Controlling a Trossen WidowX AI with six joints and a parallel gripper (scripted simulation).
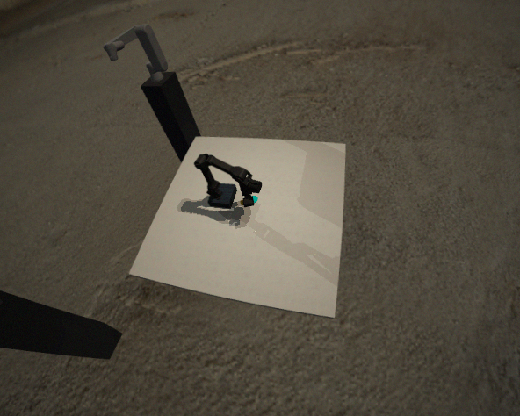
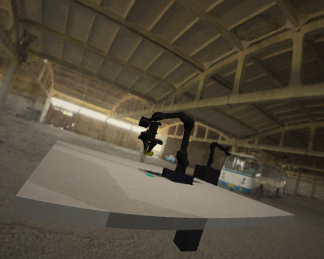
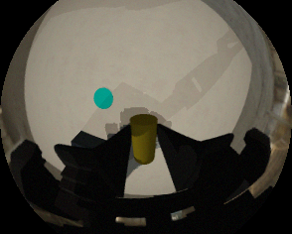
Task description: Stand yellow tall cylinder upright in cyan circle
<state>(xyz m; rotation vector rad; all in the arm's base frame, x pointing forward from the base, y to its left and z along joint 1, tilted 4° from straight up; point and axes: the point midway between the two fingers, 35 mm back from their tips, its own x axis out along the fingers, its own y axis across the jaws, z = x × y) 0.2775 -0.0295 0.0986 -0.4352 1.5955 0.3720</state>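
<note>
Now: the yellow tall cylinder 20 mm behind my gripper tip and 10 mm to the right of it. Also, from my gripper tip: cyan circle: 30 mm behind, 100 mm to the left, 130 mm below.
</note>
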